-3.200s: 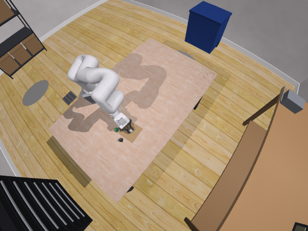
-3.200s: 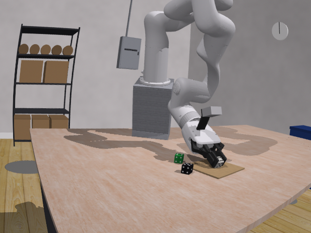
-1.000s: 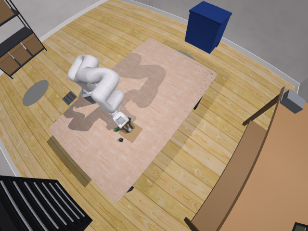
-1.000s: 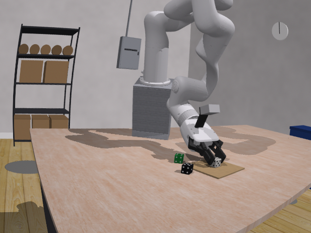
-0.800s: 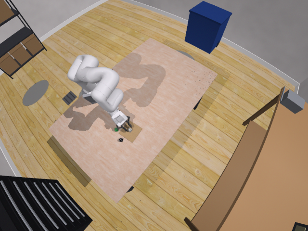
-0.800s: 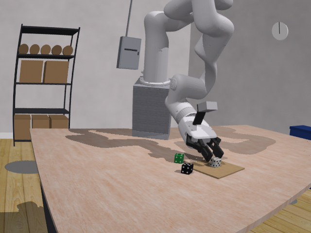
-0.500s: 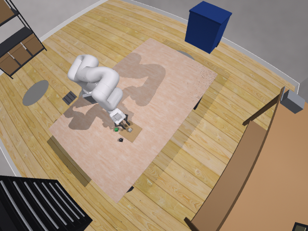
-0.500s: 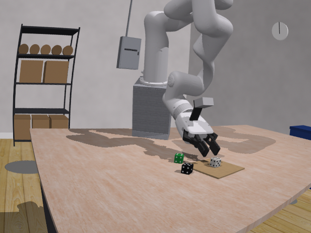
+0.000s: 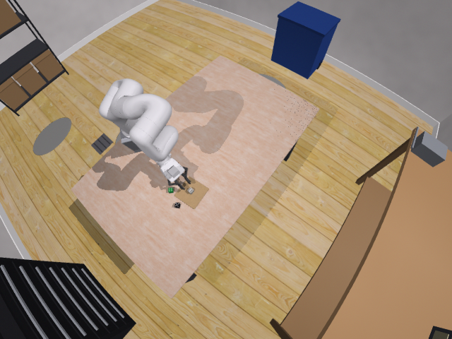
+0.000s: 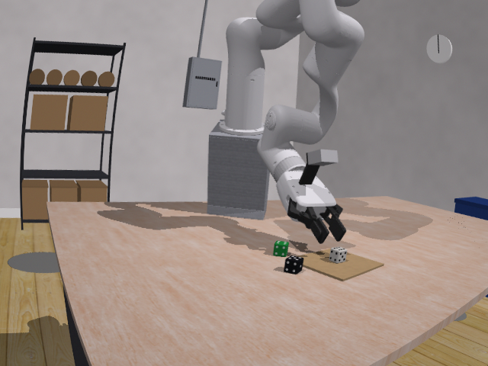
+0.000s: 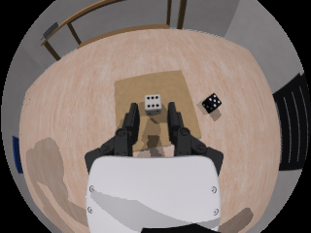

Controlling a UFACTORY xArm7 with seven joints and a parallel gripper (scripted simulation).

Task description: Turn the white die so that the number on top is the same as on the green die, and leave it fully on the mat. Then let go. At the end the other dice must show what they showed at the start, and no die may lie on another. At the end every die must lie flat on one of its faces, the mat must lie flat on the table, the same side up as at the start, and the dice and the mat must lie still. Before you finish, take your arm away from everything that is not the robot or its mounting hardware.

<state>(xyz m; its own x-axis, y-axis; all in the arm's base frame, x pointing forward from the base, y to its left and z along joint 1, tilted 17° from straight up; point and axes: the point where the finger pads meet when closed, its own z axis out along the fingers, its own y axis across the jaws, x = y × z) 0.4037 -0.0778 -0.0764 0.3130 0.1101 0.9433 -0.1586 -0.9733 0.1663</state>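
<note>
My hand is 4 cm short of the white die and 4 cm above it. The rest, counted from my hand: green die 6 cm behind, 7 cm to the right, 4 cm below; then brown mat 4 cm ahead, 1 cm to the right, 5 cm below; then black die 2 cm ahead, 11 cm to the right, 4 cm below.
</note>
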